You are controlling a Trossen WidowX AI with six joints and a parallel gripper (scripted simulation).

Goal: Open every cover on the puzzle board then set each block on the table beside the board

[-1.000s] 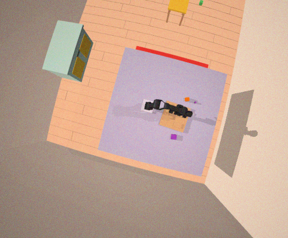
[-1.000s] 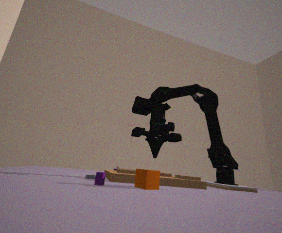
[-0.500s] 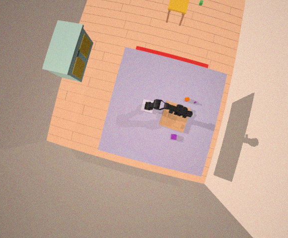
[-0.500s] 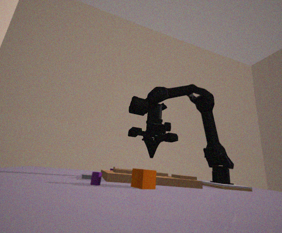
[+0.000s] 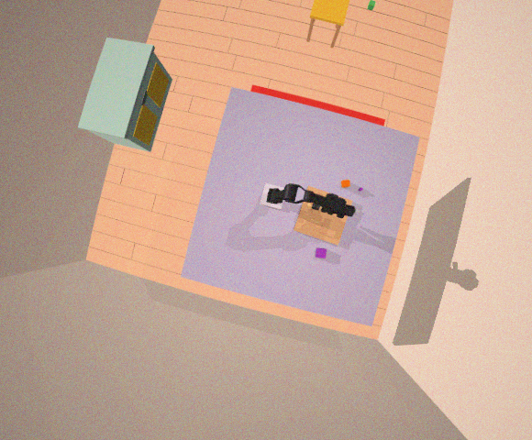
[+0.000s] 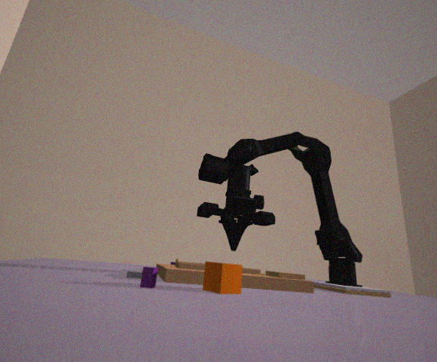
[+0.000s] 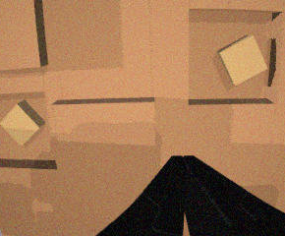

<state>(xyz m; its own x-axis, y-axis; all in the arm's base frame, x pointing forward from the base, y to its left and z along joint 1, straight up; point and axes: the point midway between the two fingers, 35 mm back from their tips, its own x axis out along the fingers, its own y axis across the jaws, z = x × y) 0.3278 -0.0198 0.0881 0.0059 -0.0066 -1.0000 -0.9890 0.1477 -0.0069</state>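
Right now the wooden puzzle board is 50 mm below my gripper tip and 30 mm to the right of it. From my gripper tip the other things lie so: grey flat piece (220 mm ahead, 60 mm below, 30 mm to the left); then orange block (190 mm to the left, 110 mm ahead, 50 mm below).
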